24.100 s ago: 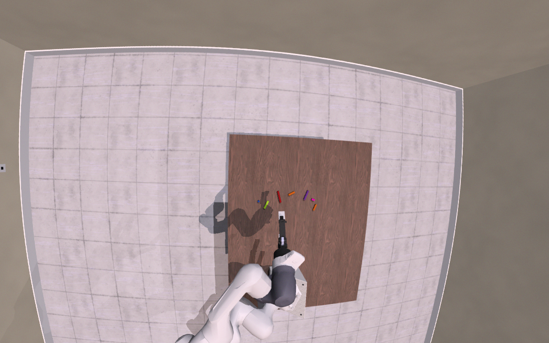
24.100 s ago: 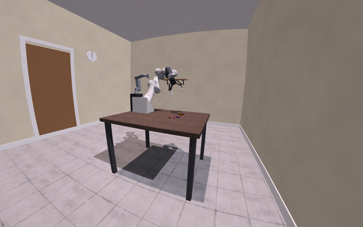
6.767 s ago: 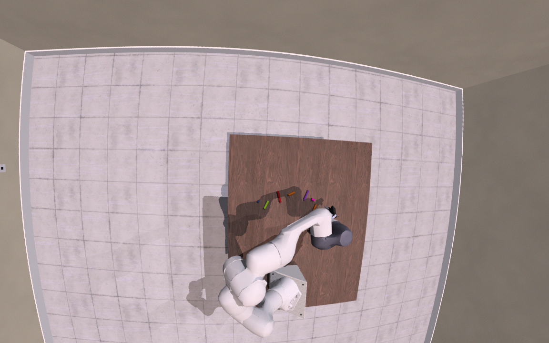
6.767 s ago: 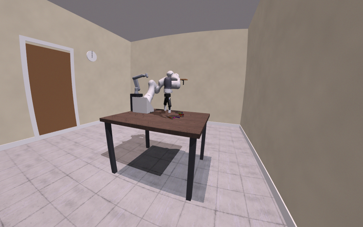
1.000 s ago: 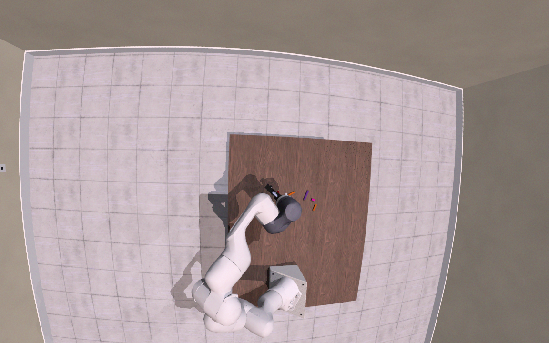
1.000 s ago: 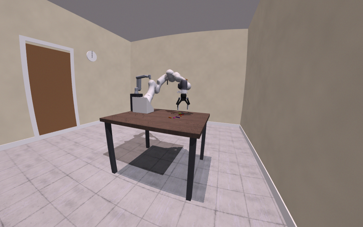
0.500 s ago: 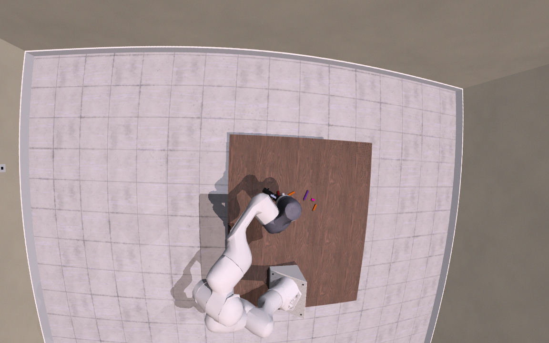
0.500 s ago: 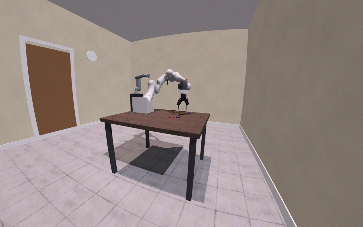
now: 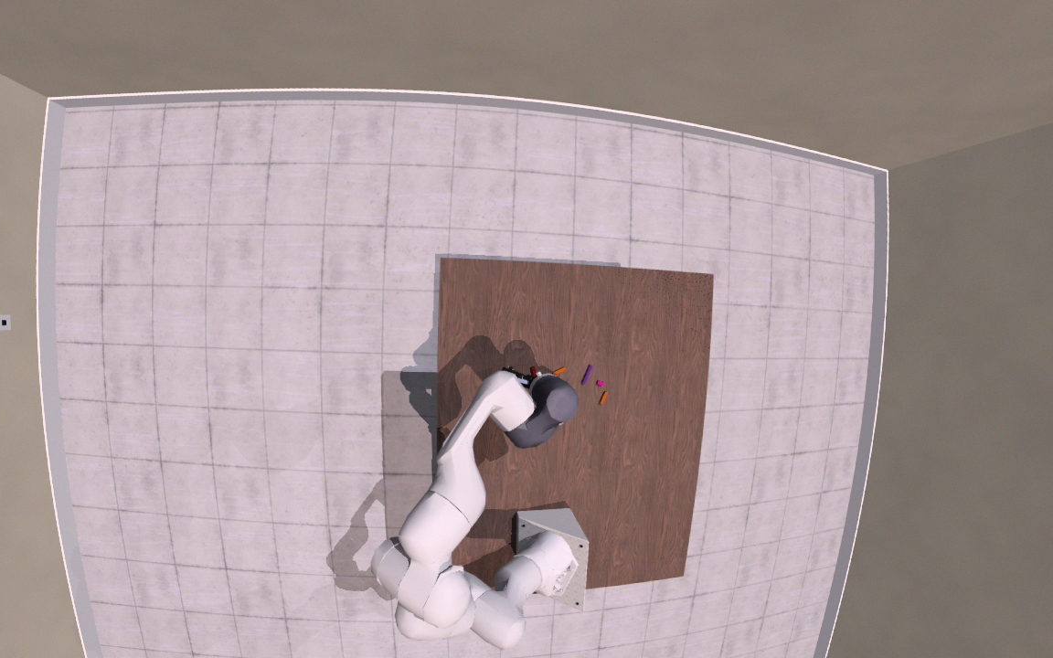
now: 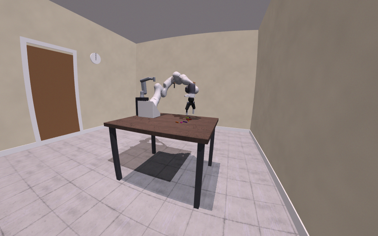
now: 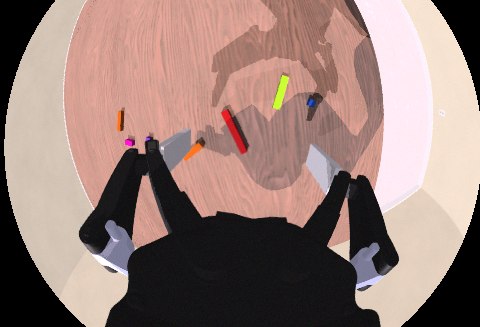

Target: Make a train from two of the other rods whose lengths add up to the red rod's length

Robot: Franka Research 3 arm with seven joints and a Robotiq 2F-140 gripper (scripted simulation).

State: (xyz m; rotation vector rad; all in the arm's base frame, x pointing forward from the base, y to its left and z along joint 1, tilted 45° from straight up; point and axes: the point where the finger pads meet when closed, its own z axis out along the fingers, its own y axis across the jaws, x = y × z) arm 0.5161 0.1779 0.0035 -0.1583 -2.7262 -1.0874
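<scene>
Now: the small blue rod 9 cm to the left of my hand, 7 cm below it and 5 cm behind it. Also, from my hand: red rod 7 cm below, 2 cm to the right, 1 cm behind; purple rod 19 cm to the right, 7 cm below, 2 cm ahead; lime rod 7 cm below, 6 cm behind, 5 cm to the left.
</scene>
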